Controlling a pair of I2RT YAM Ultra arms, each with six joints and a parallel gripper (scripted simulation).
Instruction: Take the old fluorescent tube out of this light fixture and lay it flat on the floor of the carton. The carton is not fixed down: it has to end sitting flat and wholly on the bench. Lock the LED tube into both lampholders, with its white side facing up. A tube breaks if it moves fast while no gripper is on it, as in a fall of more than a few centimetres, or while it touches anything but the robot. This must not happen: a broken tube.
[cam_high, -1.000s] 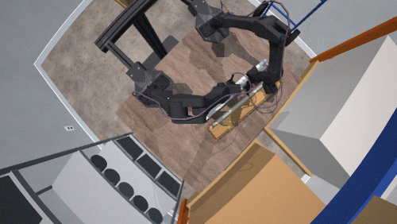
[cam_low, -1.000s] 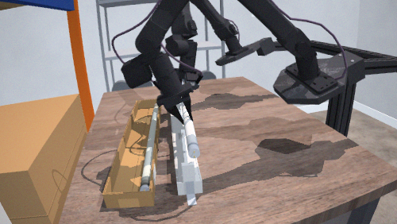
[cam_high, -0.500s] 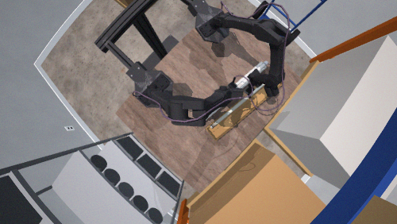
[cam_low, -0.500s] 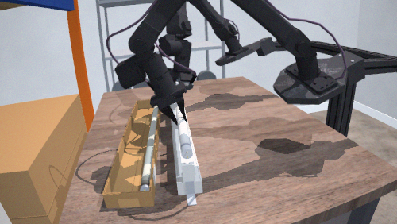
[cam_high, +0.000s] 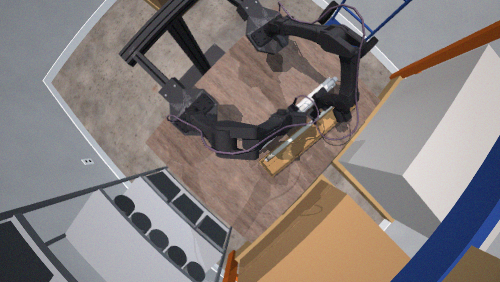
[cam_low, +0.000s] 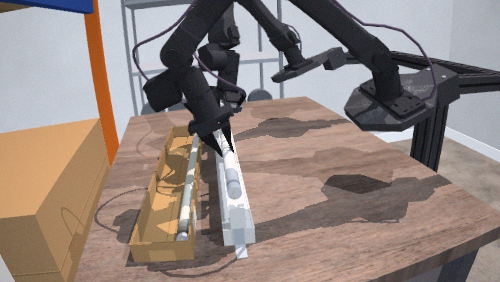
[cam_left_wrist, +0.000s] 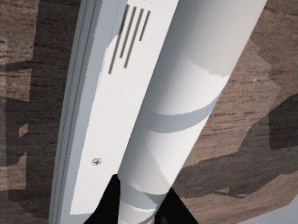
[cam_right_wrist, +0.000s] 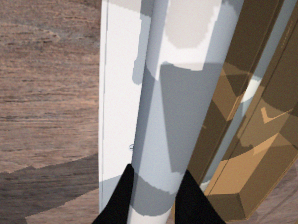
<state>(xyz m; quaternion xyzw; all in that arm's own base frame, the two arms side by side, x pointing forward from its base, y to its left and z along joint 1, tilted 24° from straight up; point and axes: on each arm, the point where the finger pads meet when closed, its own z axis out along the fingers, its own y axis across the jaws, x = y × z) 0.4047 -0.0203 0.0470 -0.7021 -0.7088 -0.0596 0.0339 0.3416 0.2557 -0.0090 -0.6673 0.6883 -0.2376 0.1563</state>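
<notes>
Right now the LED tube is 12 cm to the left of my right hand, 2 cm ahead of it and 1 cm below it. Also, from my right hand: old fluorescent tube (12 cm ahead, 11 cm to the left, 10 cm below); then carton (15 cm ahead, 10 cm to the left, 9 cm below); then grey light fixture (12 cm to the left, 6 cm below, 2 cm ahead).
Right now my left hand is 120 mm to the left of the LED tube, 20 mm past it and 10 mm above it. Round my left hand: old fluorescent tube 120 mm to the right, 100 mm below, 80 mm ahead; then carton 130 mm to the right, 110 mm ahead, 90 mm below; then grey light fixture 120 mm to the right, 60 mm below, 20 mm behind.
</notes>
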